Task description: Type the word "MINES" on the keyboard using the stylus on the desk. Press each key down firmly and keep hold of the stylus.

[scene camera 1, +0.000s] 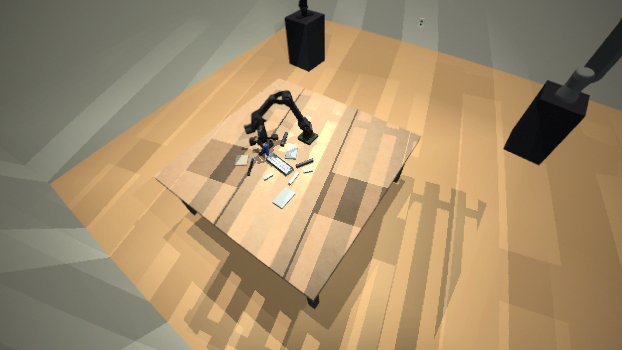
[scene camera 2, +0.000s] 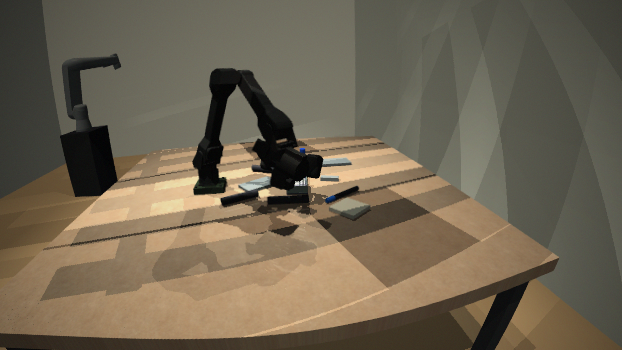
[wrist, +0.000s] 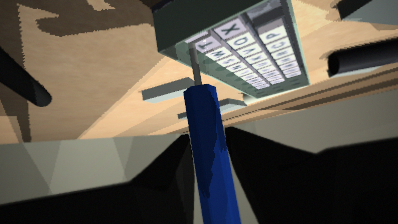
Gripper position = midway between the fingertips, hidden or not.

I see my gripper (scene camera 2: 302,169).
My gripper is seen too in the wrist view (wrist: 207,139).
